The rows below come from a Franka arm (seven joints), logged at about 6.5 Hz.
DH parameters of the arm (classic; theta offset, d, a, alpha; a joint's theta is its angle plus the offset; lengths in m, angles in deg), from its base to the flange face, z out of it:
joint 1: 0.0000 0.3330 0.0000 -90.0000
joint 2: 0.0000 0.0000 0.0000 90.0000
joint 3: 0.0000 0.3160 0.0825 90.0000
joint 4: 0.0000 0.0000 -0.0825 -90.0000
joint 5: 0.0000 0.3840 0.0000 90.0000
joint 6: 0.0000 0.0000 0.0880 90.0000
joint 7: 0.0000 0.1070 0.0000 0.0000
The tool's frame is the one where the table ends.
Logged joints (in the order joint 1, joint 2, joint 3, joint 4, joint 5, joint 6, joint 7), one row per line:
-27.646 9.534 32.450 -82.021 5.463 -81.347 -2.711
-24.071 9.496 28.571 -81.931 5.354 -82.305 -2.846
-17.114 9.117 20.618 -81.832 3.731 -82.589 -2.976
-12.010 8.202 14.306 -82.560 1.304 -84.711 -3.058
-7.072 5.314 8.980 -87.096 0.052 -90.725 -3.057
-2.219 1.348 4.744 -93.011 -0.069 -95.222 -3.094
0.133 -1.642 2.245 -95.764 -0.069 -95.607 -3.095
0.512 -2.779 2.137 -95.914 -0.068 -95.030 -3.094
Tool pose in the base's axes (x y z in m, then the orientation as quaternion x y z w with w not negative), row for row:
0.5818 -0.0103 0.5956 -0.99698 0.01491 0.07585 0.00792
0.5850 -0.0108 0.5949 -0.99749 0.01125 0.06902 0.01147
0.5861 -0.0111 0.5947 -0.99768 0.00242 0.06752 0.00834
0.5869 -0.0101 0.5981 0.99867 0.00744 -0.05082 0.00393
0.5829 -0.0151 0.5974 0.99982 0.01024 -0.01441 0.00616
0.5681 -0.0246 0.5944 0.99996 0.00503 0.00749 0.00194
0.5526 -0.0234 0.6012 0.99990 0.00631 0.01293 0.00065
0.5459 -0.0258 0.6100 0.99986 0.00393 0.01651 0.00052
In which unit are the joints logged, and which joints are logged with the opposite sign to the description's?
The joints are logged in degrees. Opposite sign: joint 1, joint 3, joint 6.
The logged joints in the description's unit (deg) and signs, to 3 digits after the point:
27.646 9.534 -32.450 -82.021 5.463 81.347 -2.711
24.071 9.496 -28.571 -81.931 5.354 82.305 -2.846
17.114 9.117 -20.618 -81.832 3.731 82.589 -2.976
12.010 8.202 -14.306 -82.560 1.304 84.711 -3.058
7.072 5.314 -8.980 -87.096 0.052 90.725 -3.057
2.219 1.348 -4.744 -93.011 -0.069 95.222 -3.094
-0.133 -1.642 -2.245 -95.764 -0.069 95.607 -3.095
-0.512 -2.779 -2.137 -95.914 -0.068 95.030 -3.094

